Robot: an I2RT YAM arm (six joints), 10 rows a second.
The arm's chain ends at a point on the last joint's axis. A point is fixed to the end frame.
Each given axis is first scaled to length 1.
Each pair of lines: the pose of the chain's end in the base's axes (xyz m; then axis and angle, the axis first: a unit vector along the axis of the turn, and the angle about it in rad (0 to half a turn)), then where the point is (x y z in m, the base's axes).
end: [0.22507 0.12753 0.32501 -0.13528 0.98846 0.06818 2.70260]
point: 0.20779 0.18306 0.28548
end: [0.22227 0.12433 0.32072 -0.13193 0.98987 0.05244 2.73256]
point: 0.20455 0.17875 0.27987
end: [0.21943 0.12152 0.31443 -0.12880 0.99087 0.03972 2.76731]
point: 0.20090 0.17497 0.27266
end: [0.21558 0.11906 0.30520 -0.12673 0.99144 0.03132 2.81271]
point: 0.19553 0.17172 0.26314
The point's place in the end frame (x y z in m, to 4 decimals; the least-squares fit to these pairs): 0.0198 0.0552 0.0388
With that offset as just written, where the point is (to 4 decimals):
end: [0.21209 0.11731 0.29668 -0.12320 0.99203 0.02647 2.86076]
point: 0.1904 0.1695 0.2548
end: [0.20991 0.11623 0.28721 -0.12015 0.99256 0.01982 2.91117]
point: 0.1866 0.1678 0.2455
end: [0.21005 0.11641 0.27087 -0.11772 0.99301 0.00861 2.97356]
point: 0.1845 0.1669 0.2291
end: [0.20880 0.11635 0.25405 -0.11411 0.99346 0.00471 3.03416]
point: 0.1812 0.1665 0.2132
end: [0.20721 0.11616 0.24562 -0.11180 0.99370 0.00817 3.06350]
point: 0.1786 0.1666 0.2058
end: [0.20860 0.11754 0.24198 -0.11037 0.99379 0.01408 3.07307]
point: 0.1797 0.1684 0.2030
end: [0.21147 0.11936 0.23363 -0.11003 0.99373 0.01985 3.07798]
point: 0.1823 0.1707 0.1954
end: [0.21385 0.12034 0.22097 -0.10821 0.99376 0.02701 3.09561]
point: 0.1841 0.1722 0.1839
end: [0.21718 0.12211 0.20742 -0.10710 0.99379 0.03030 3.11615]
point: 0.1868 0.1742 0.1712
